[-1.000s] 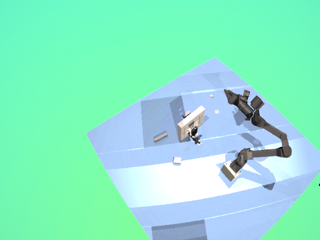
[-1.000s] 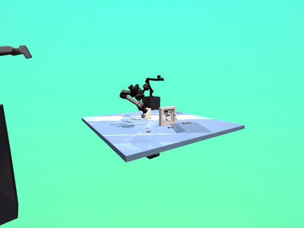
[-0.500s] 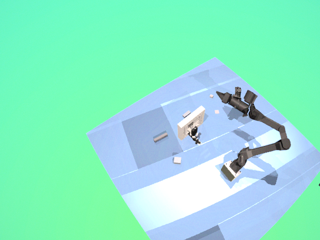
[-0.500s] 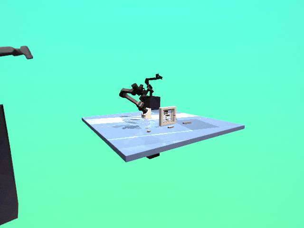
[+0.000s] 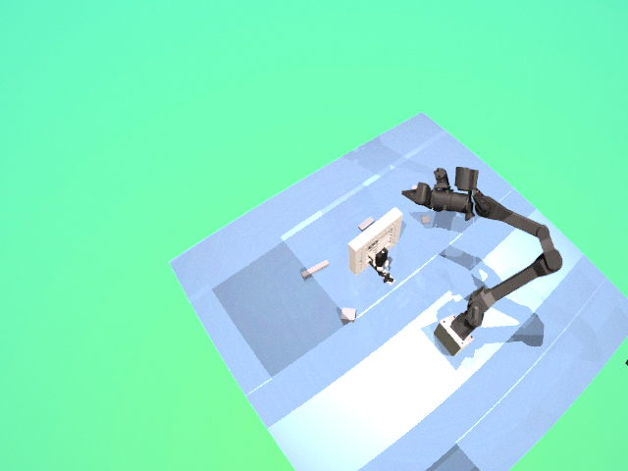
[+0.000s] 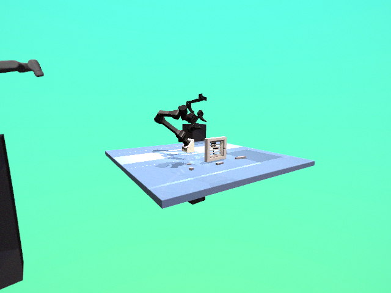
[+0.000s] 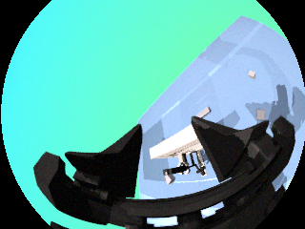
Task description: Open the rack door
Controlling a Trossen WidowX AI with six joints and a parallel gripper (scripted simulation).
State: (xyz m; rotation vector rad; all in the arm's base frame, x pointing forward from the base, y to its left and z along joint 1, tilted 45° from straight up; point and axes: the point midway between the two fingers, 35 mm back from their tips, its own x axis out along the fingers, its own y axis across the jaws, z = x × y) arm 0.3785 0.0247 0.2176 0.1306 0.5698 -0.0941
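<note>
Right now my gripper tip is 6 cm past the dark upright handle, 15 cm to the right of it and 18 cm above it. Round my gripper tip: grey bar (11 cm ahead, 29 cm to the left, 27 cm below).
</note>
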